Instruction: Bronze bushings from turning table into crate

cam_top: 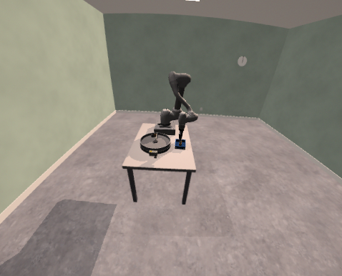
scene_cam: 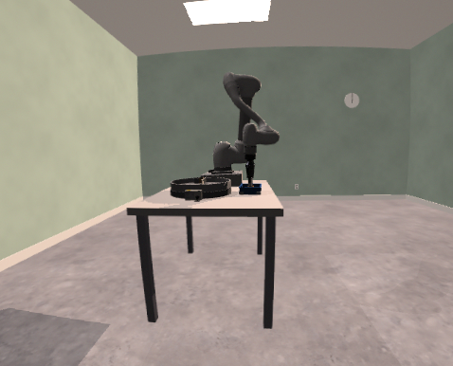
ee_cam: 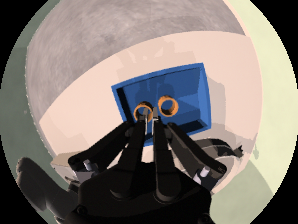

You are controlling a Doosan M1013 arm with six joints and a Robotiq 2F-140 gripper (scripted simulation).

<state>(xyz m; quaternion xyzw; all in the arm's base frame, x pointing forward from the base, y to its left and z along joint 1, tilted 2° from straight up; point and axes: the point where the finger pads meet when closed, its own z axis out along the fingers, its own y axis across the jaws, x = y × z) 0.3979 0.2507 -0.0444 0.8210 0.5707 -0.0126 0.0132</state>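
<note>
Right now my hand is 4 cm short of the blue crate and 4 cm above it. From my hand the other things lie so: round turning table 7 cm ahead, 35 cm to the right, 1 cm below.
</note>
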